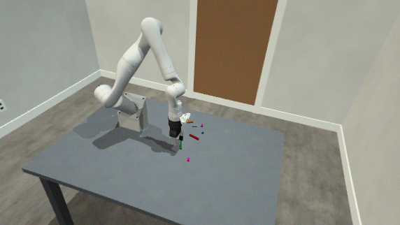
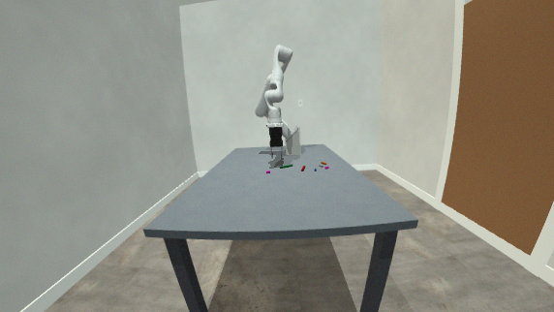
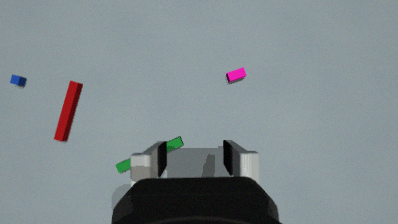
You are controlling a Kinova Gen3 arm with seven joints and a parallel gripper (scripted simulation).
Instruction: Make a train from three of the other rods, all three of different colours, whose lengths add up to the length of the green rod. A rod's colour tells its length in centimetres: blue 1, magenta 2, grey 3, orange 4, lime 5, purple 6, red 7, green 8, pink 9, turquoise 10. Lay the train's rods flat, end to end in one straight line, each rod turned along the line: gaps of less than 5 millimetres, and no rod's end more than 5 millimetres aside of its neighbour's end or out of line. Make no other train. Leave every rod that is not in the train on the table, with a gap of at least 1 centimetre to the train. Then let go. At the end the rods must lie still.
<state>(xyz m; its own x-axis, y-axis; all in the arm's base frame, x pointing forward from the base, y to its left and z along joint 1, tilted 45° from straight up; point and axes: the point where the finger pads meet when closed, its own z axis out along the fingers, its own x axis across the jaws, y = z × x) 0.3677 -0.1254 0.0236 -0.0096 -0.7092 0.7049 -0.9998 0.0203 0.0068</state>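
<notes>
My gripper is now 210 mm to the right of the blue rod, 80 mm short of it and 70 mm above it. The rest, counted from my hand: red rod 150 mm to the left, 70 mm below, 40 mm ahead; then grey rod 260 mm to the left, 70 mm below, 10 mm ahead; then green rod 70 mm below, 50 mm to the left, 10 mm behind.
</notes>
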